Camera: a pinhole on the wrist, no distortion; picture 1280 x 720 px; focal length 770.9 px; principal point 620.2 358.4 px. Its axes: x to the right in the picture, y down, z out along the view. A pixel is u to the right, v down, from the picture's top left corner.
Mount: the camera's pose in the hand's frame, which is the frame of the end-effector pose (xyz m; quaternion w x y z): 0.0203 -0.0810 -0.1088 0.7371 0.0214 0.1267 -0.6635
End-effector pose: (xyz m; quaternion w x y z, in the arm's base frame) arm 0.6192 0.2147 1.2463 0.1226 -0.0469 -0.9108 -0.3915
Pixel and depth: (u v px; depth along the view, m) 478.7 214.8 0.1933
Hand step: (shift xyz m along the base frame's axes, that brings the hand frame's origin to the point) -0.0451 0.0040 -0.1196
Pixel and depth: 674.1 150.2 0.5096
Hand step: -0.0860 0.1256 -0.4342
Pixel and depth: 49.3 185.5 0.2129
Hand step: -0.0148 0.1164 -0.0760
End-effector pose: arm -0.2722 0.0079 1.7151 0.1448 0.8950 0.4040 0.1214
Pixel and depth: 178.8 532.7 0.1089
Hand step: 0.0115 0.0664 -0.0144
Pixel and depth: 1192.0 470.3 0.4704
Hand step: -0.1368 0.4235 -0.4045
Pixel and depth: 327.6 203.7 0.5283
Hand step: 0.1394 -0.0850 -0.4301
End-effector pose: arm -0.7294 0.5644 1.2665 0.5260 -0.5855 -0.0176 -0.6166
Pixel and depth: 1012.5 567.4 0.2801
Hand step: -0.0570 0.1007 0.3088
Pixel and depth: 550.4 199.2 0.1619
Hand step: -0.0271 0.0739 0.0874
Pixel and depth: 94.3 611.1 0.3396
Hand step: 0.2779 0.0195 0.1474
